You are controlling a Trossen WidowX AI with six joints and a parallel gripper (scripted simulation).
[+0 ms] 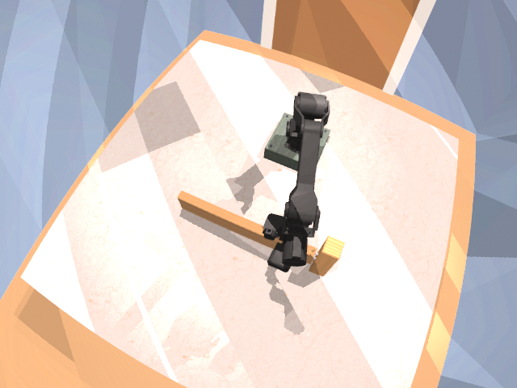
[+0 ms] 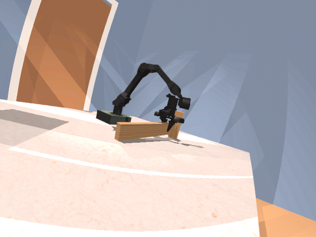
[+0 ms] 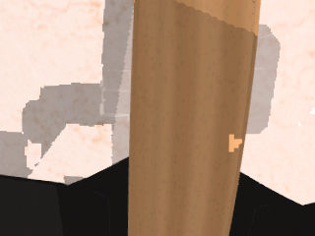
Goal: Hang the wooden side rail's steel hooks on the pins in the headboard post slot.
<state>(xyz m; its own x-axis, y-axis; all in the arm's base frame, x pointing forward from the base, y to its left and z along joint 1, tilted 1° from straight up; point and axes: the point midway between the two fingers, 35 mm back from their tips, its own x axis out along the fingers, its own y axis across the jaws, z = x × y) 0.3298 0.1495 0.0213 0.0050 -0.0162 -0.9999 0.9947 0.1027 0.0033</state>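
Now: the headboard post 10 mm behind my gripper tip, 110 mm to the left of it and 40 mm above it.
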